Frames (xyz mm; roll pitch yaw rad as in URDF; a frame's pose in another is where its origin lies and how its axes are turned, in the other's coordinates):
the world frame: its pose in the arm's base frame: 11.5 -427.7 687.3 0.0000 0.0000 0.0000
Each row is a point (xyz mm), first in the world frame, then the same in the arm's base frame.
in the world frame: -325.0 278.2 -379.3
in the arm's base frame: -313.5 -149.5 308.0
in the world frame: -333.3 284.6 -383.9
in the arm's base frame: -321.8 -143.1 303.4
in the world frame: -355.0 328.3 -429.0
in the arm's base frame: -343.5 -99.4 258.3
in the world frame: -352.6 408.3 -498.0
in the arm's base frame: -341.1 -19.4 189.3
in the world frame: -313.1 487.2 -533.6
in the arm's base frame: -301.6 59.5 153.7
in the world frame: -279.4 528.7 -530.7
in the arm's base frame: -267.9 101.0 156.6
